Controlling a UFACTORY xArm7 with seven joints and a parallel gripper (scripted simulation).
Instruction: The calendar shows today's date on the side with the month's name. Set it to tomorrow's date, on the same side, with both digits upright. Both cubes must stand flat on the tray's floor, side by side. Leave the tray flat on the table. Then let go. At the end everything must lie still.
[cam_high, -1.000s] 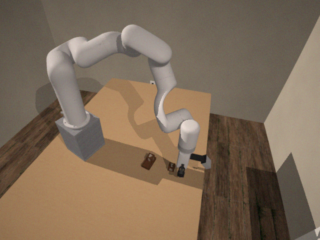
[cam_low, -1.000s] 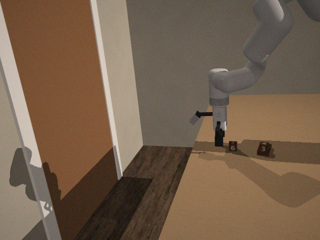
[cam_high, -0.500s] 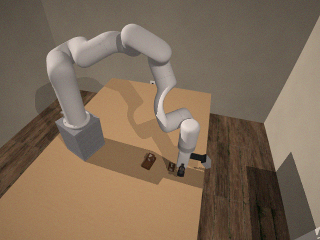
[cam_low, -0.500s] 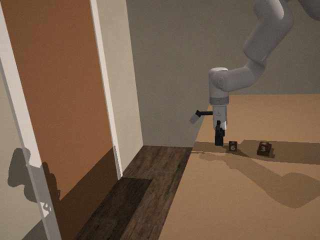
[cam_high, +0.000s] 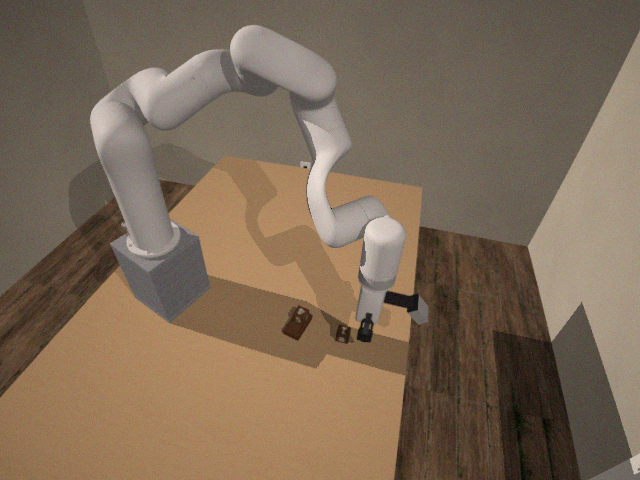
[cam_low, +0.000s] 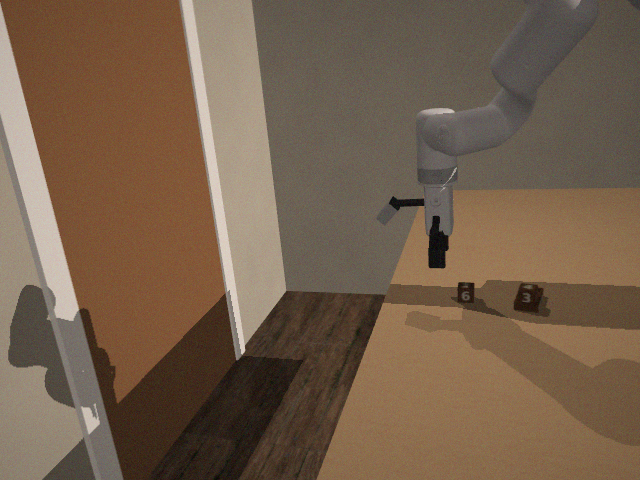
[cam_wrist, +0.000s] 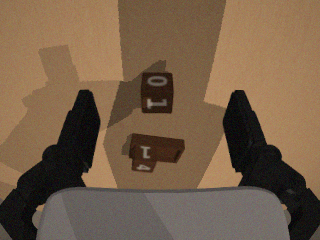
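Now: hand 80 mm above the digit cube and 50 mm past it. Round my hand: brown calendar tray 170 mm behind, 90 mm below, 20 mm to the right.
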